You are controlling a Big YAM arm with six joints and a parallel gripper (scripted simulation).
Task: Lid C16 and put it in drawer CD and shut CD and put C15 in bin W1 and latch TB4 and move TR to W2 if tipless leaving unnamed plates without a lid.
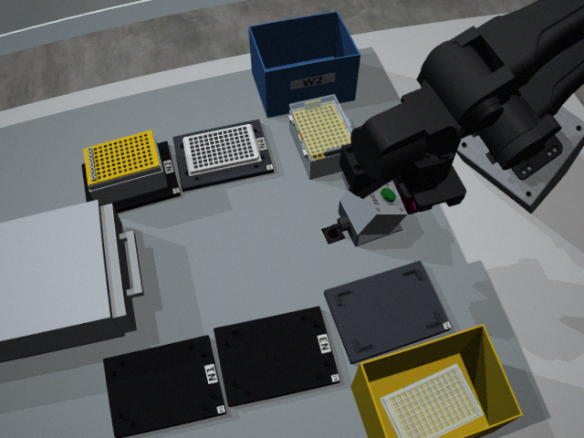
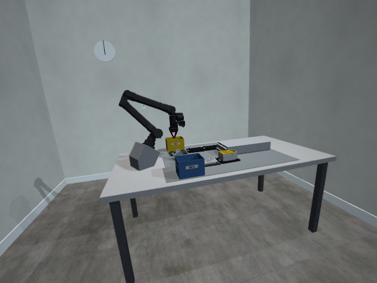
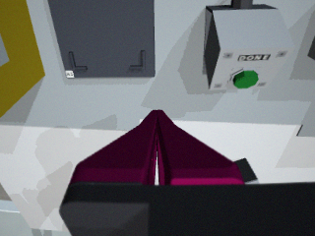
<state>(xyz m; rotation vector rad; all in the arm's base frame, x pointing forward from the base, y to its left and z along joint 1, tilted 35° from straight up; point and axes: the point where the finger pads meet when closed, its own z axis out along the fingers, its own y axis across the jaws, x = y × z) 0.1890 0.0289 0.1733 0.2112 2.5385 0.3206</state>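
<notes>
My gripper is now 3 cm past the green DONE key, 9 cm to the left of it and 11 cm above it. Also, from my hand: nest N3 (23 cm ahead, 6 cm to the left, 17 cm below); then lid park (4 cm ahead, 6 cm to the left, 17 cm below); then yellow bin W1 (7 cm ahead, 22 cm to the left, 14 cm below).
</notes>
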